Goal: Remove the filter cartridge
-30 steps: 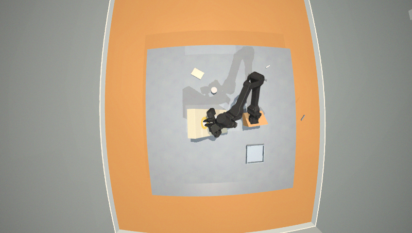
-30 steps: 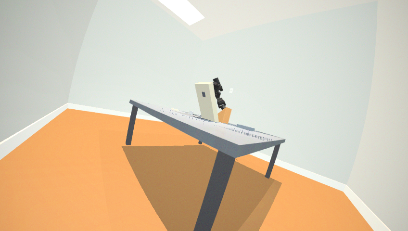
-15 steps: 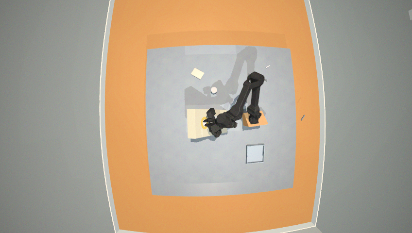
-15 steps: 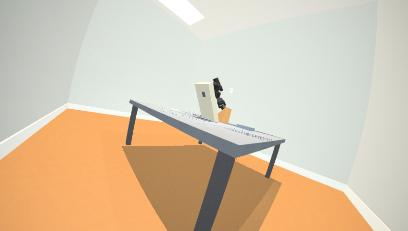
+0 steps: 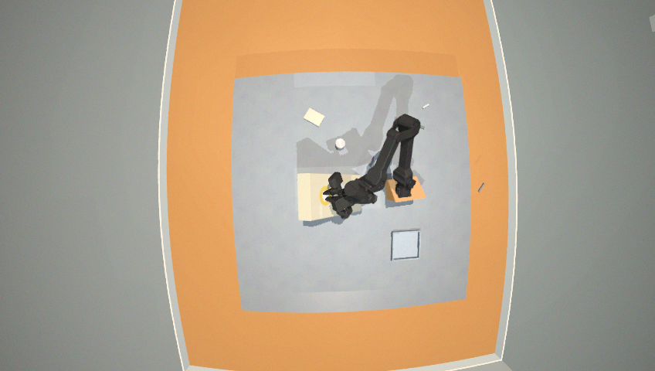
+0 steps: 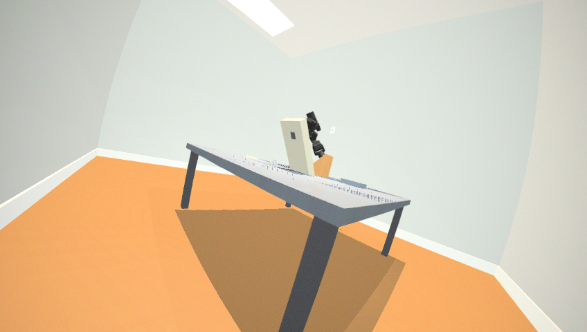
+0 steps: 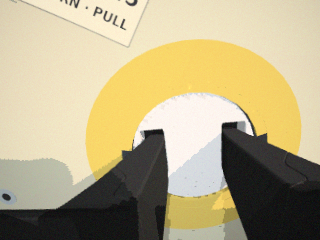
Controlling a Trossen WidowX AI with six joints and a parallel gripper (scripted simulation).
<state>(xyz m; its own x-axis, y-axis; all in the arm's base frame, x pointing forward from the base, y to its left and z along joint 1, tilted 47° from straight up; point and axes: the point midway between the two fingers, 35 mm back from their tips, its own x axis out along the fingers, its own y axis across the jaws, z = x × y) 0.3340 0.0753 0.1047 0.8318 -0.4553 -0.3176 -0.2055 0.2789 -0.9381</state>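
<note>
The service panel lies 4 cm behind my gripper tip and 8 cm below it. Round my gripper tip: square tray: 39 cm behind, 31 cm to the left, 24 cm below; round filter cartridge: 1 cm ahead, 1 cm below.
</note>
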